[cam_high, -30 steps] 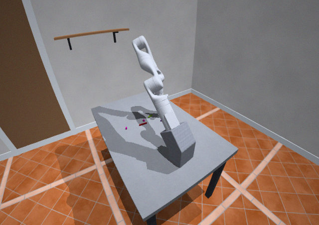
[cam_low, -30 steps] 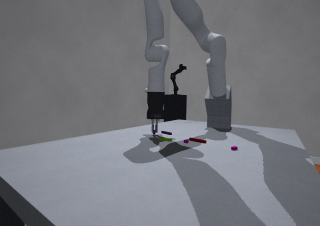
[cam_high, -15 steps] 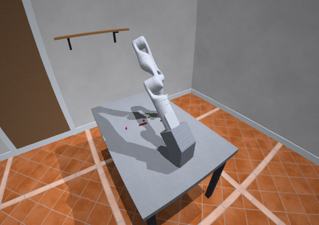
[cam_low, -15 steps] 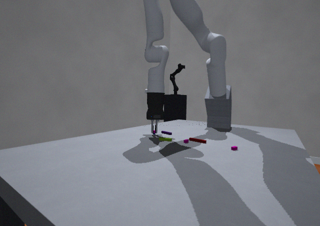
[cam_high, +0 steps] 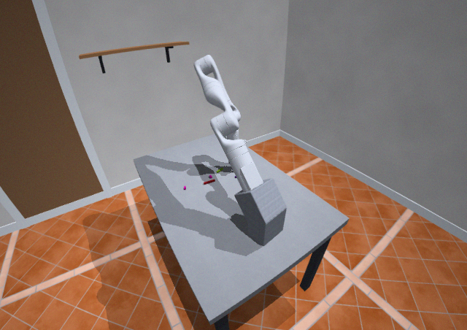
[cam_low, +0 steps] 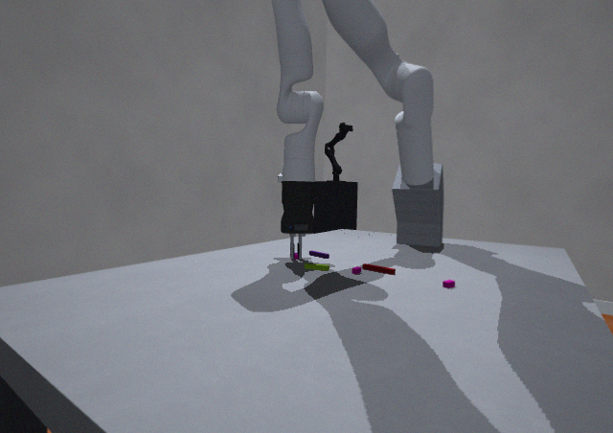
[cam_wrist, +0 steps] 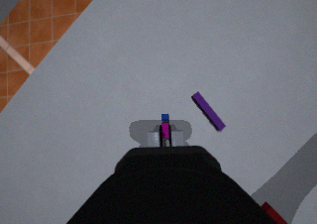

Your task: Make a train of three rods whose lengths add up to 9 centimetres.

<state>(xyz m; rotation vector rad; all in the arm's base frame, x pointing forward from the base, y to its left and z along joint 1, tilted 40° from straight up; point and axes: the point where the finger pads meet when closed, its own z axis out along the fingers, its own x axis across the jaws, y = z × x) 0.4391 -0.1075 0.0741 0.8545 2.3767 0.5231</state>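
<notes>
The blue rod lies 10 mm behind my hand, 20 mm to the right of it and 10 mm below it. The rest, counted from my hand: purple rod (70 mm behind, 10 mm to the left, 10 mm below); lime rod (40 mm ahead, 110 mm to the left, 10 mm below); red rod (50 mm behind, 200 mm to the left, 10 mm below).
</notes>
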